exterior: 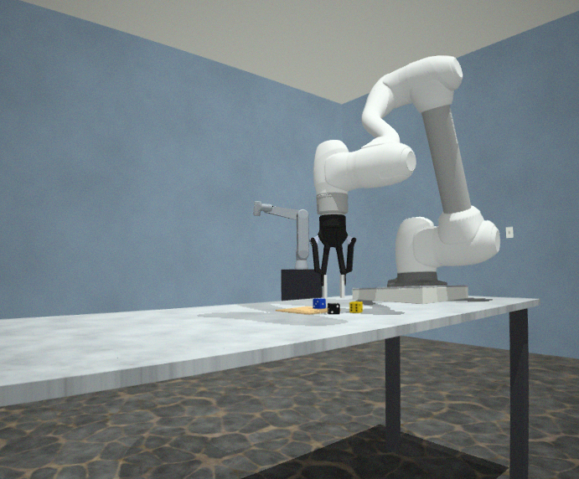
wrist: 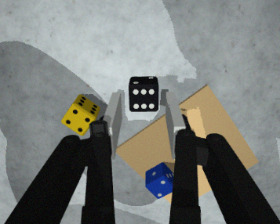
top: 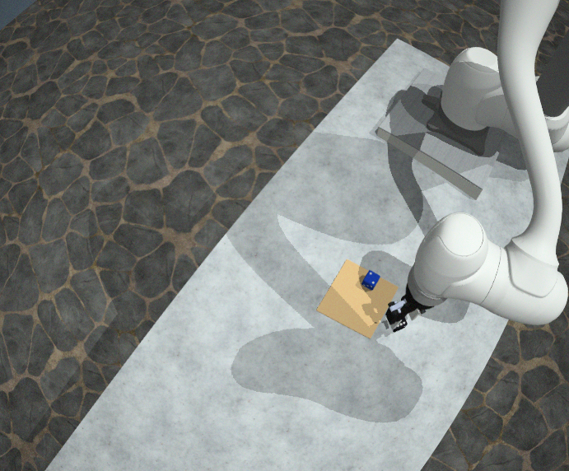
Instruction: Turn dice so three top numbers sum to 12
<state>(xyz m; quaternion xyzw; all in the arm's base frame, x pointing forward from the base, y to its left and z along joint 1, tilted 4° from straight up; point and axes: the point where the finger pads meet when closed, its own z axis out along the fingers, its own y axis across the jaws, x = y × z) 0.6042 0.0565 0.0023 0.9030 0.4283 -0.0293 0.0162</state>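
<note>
Right now my hand is 6 cm above the black die. Round my hand: blue die (6 cm behind, 10 cm to the right, 6 cm below); tan mat (1 cm behind, 11 cm to the right, 7 cm below); yellow die (7 cm behind, 3 cm to the left, 6 cm below).
</note>
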